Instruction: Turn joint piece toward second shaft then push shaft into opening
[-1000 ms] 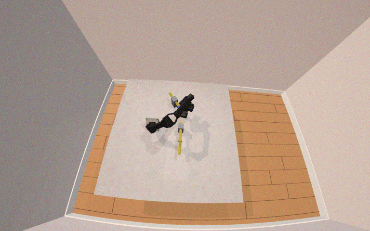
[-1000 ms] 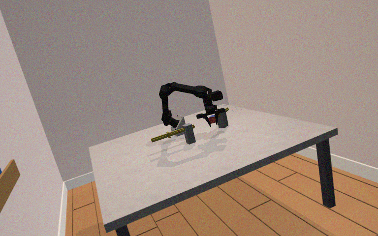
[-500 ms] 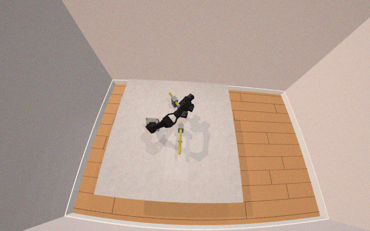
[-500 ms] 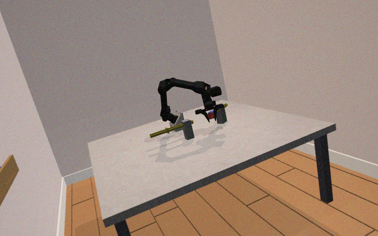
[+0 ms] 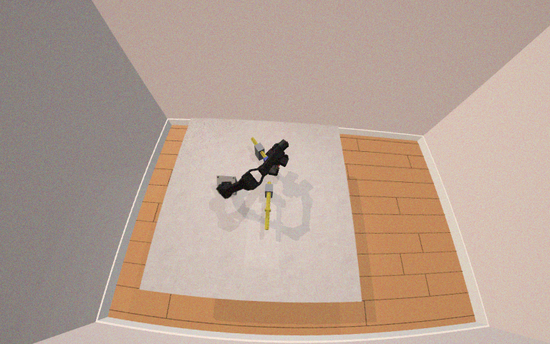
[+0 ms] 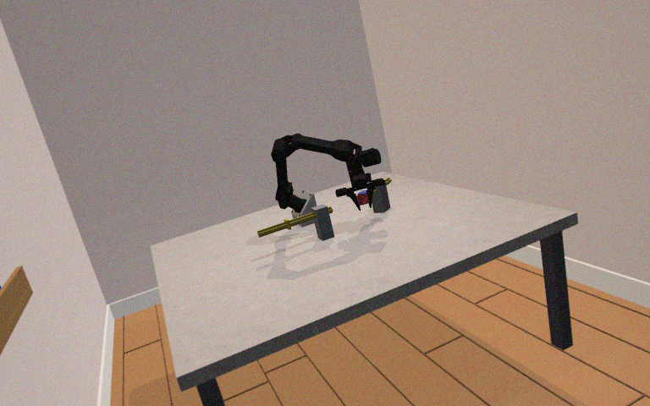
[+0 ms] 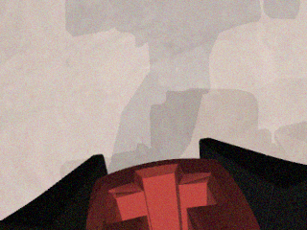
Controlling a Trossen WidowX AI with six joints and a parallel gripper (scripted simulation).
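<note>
My gripper tip is 2 cm past the red square joint piece, 1 cm to the right of it and 3 cm below it.
</note>
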